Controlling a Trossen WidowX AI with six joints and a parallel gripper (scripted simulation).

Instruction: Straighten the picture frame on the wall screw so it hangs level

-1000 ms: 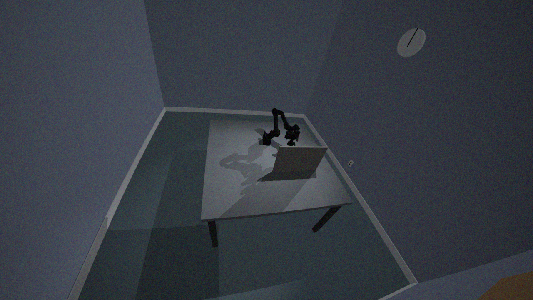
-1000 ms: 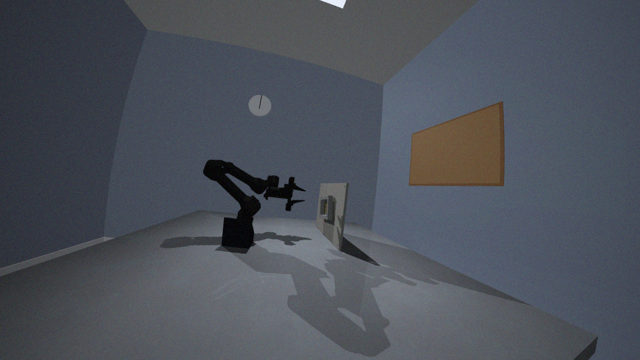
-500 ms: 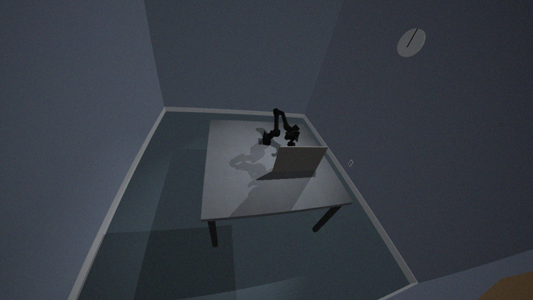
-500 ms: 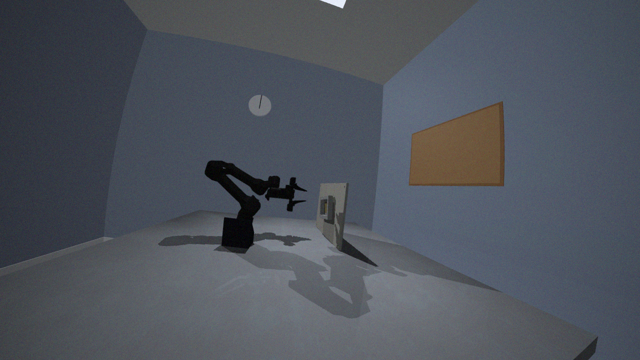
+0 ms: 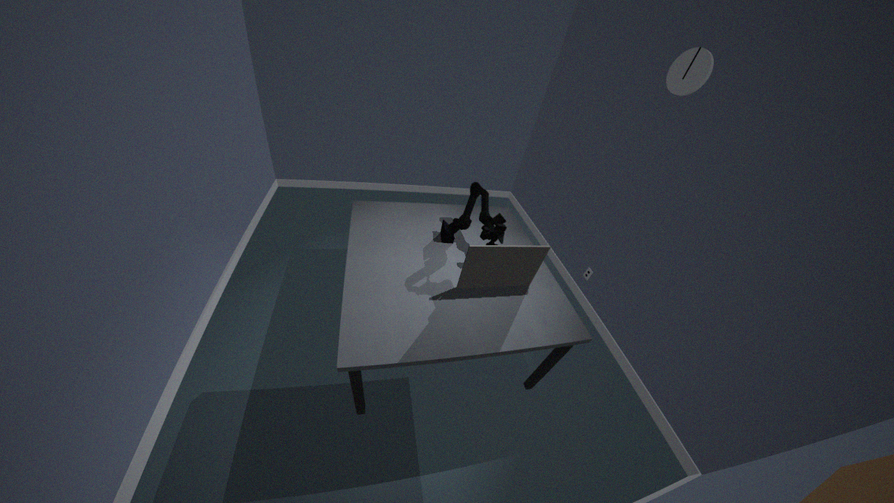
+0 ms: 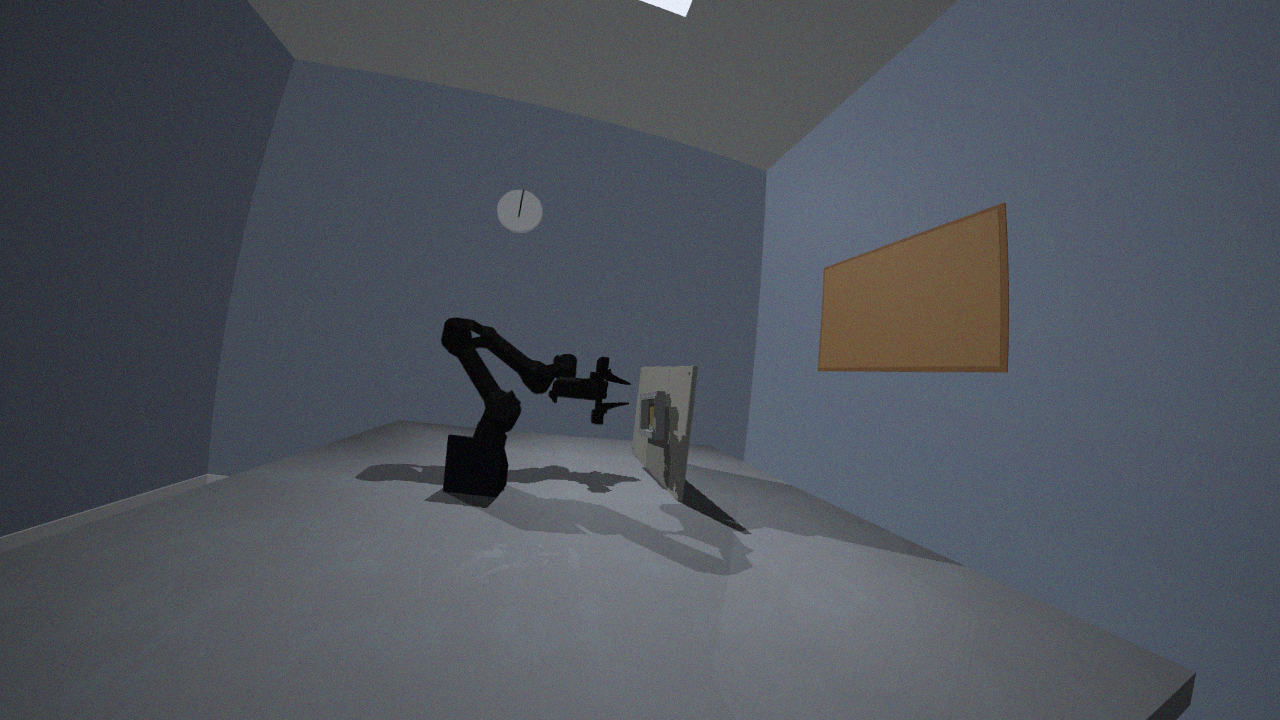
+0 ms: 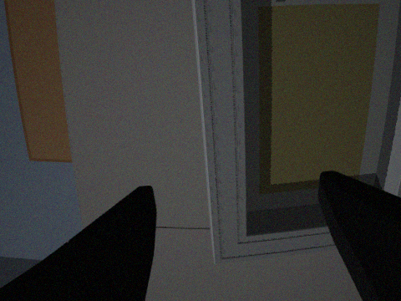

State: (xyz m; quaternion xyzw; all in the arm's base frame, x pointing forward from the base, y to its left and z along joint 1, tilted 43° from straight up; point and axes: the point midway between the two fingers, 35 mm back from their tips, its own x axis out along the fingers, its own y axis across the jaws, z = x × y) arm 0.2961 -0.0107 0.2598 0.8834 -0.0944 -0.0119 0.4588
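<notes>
The picture frame lies 80 mm ahead of my gripper tip, 10 mm to the right of it and 50 mm below it. Round my gripper tip: wall panel (90 mm ahead, 70 mm below).
</notes>
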